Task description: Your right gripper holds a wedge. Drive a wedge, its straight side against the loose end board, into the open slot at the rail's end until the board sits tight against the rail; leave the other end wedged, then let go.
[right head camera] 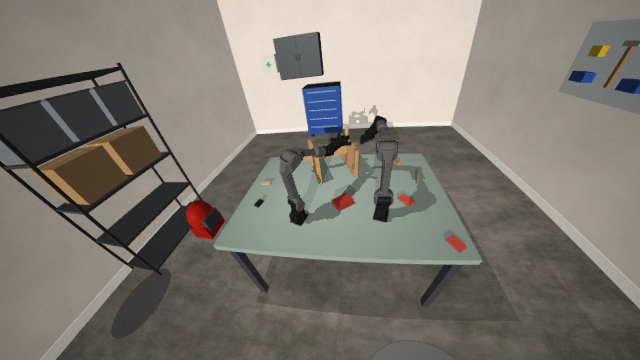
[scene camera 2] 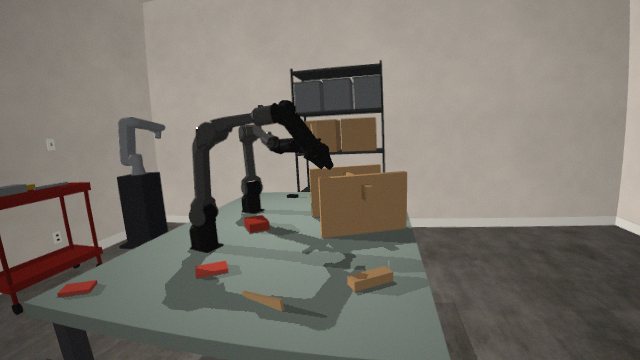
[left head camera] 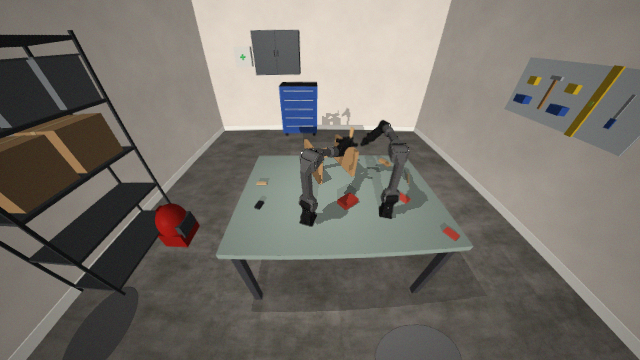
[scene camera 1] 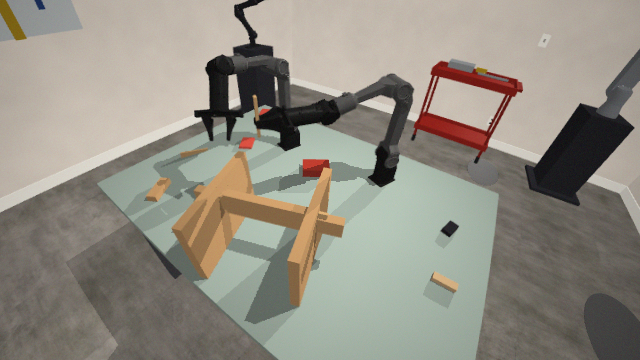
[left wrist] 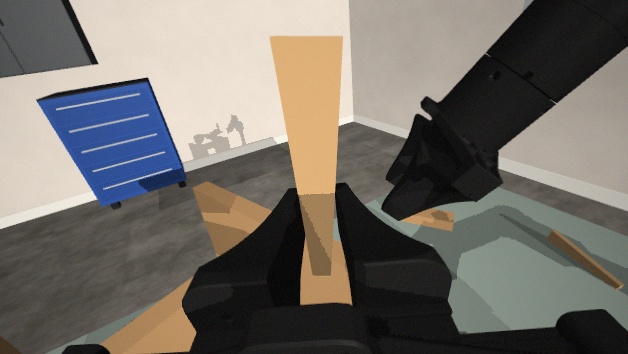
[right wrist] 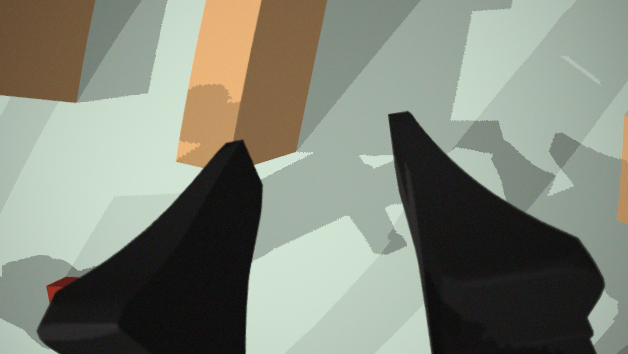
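Two upright wooden end boards (scene camera 1: 222, 232) (scene camera 1: 297, 270) (scene camera 2: 350, 212) stand joined by a rail (scene camera 1: 265, 207), whose end (scene camera 1: 336, 226) (scene camera 2: 367, 192) pokes out past each board. The slots are too small to make out. My left gripper (left wrist: 319, 201) is shut on a tan wedge (left wrist: 311, 115) (scene camera 1: 256, 107), held upright above table height, behind the boards in scene camera 1. My right gripper (scene camera 1: 220, 139) (right wrist: 320, 152) is open and empty, fingers down, near the left-hand board. A second wedge (scene camera 1: 194, 153) (scene camera 2: 265, 301) (left wrist: 585, 260) lies on the table.
A tan block (scene camera 1: 159, 190) (scene camera 2: 370, 282) lies near the table's edge. Red blocks (scene camera 1: 315, 168) (scene camera 2: 211, 270) (scene camera 2: 77, 288) lie around the arm bases. A black block (scene camera 1: 450, 228) and a small tan piece (scene camera 1: 444, 281) lie at the right in scene camera 1. The grippers are close together.
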